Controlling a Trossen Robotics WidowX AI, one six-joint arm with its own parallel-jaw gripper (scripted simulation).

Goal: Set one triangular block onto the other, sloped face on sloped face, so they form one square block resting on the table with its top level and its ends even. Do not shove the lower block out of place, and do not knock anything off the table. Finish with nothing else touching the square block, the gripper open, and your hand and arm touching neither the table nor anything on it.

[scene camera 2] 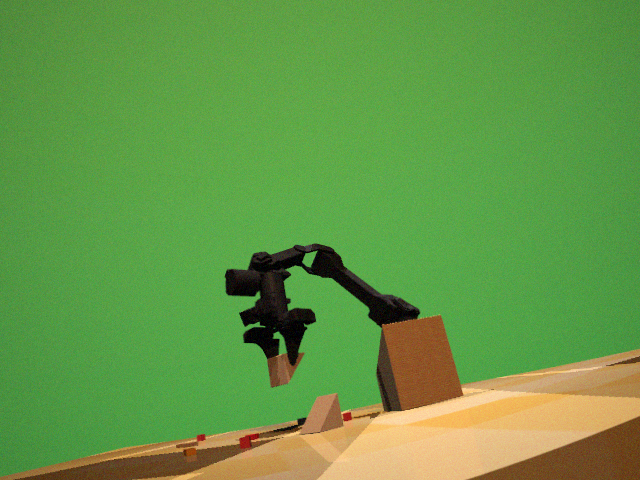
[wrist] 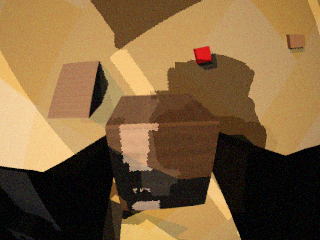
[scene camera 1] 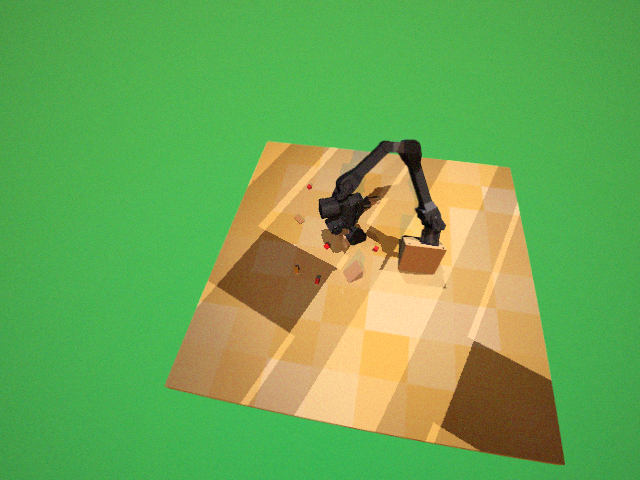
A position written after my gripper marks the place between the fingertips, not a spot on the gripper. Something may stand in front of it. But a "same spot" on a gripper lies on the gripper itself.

my gripper: scene camera 2; wrist; scene camera 1 346,236
same spot on my gripper: (wrist: 261,187) = (scene camera 2: 268,343)
